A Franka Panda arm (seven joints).
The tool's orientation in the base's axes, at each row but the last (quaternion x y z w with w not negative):
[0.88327, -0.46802, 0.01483, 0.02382]
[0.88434, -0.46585, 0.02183, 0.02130]
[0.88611, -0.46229, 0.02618, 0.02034]
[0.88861, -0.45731, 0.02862, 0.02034]
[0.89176, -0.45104, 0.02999, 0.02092]
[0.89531, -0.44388, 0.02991, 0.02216]
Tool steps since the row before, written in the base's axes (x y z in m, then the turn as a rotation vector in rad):
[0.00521, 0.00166, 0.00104, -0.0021, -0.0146, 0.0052]
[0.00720, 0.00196, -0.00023, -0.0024, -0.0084, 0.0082]
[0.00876, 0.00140, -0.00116, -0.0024, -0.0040, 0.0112]
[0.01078, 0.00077, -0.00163, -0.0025, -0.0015, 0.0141]
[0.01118, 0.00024, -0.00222, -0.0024, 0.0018, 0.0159]
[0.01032, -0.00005, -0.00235, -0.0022, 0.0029, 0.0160]
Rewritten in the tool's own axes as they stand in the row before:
[0.00160, -0.00521, -0.00111, 0.0111, 0.0101, -0.0044]
[0.00244, -0.00705, 0.00025, 0.0060, 0.0069, -0.0077]
[0.00378, -0.00800, 0.00131, 0.0026, 0.0044, -0.0110]
[0.00552, -0.00924, 0.00193, 0.0007, 0.0030, -0.0141]
[0.00626, -0.00917, 0.00259, -0.0017, 0.0010, -0.0161]
[0.00610, -0.00822, 0.00270, -0.0025, 0.0002, -0.0162]

